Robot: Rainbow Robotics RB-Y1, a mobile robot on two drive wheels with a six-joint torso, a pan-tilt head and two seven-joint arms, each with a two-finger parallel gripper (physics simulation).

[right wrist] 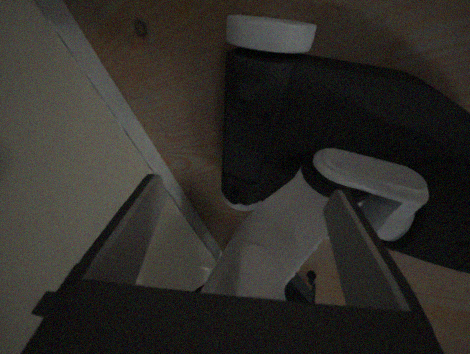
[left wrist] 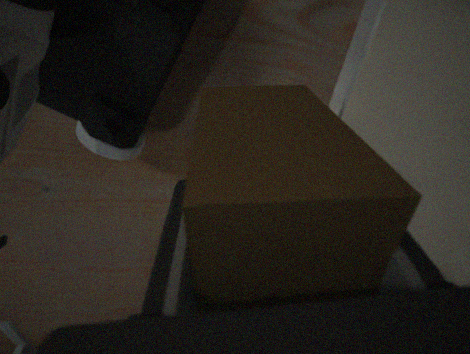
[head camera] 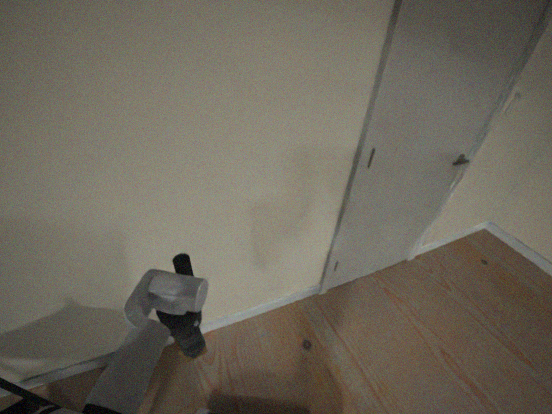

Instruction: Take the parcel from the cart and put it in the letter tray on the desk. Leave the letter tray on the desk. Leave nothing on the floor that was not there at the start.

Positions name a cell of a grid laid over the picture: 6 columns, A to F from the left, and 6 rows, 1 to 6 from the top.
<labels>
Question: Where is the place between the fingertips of the left gripper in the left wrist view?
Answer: D4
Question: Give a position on a dark cart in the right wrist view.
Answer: At D5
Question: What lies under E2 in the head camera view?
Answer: A white door.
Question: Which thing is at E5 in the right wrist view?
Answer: The right gripper.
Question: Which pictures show the left gripper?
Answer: The left wrist view and the head camera view only.
</labels>
